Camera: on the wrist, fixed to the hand. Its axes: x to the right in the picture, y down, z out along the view.
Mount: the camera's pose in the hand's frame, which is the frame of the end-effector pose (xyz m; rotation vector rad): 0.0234 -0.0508 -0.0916 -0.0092 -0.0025 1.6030
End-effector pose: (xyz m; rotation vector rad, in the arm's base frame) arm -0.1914 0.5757 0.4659 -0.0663 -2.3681 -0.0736
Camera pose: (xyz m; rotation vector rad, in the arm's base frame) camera -0.1480 0.5190 0.5460 -1.8346 -1.6764 0.6604
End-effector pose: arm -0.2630 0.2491 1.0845 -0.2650 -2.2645 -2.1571
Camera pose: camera -0.3028 0.1590 1.0420 -1.4013 -1.0632 -1.1639
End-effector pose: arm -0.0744 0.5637 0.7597 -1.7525 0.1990 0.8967
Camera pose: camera 0.0123 0.5096 0.7925 -1.3434 1.7311 1.9407
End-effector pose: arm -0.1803 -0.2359 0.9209 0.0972 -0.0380 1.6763
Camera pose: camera -0.1361 -0.1997 0.8301 -0.0480 0.1399 -2.9994
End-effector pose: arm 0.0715 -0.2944 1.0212 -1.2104 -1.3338 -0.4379
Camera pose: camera 0.0809 -0.3825 1.0818 -1.8443 -0.0592 0.7055
